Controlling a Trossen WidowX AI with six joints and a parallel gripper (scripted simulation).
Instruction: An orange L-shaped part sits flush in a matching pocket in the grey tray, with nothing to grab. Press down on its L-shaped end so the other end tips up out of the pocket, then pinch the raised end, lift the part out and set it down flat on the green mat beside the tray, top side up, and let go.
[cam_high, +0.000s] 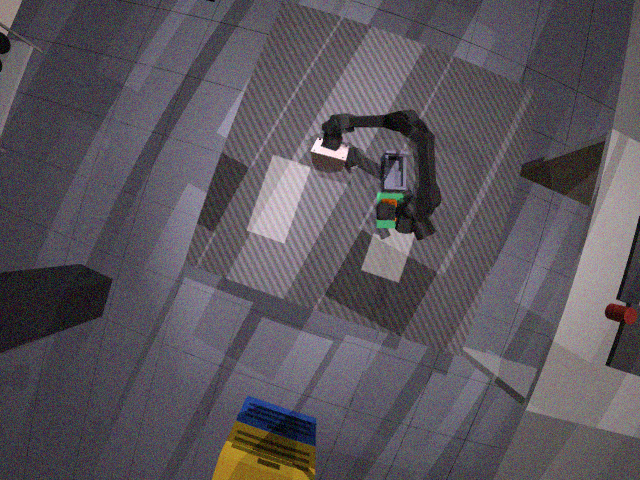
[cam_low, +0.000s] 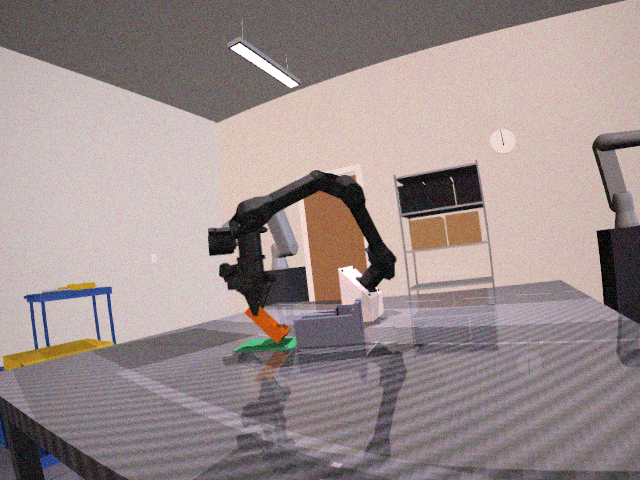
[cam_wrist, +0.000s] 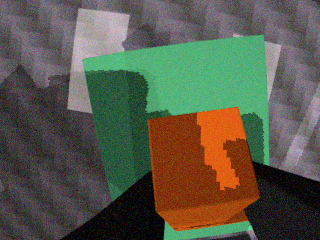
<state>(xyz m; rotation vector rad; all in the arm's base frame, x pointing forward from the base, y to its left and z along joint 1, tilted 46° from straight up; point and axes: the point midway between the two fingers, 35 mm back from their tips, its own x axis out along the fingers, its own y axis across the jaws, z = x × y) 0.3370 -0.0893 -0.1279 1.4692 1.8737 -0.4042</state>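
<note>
My gripper tip is 3 cm above the orange L-shaped part, 2 cm to the right of it and 2 cm past it. From my gripper tip the other things lie so: green mat 9 cm below, 2 cm to the left, 1 cm behind.
</note>
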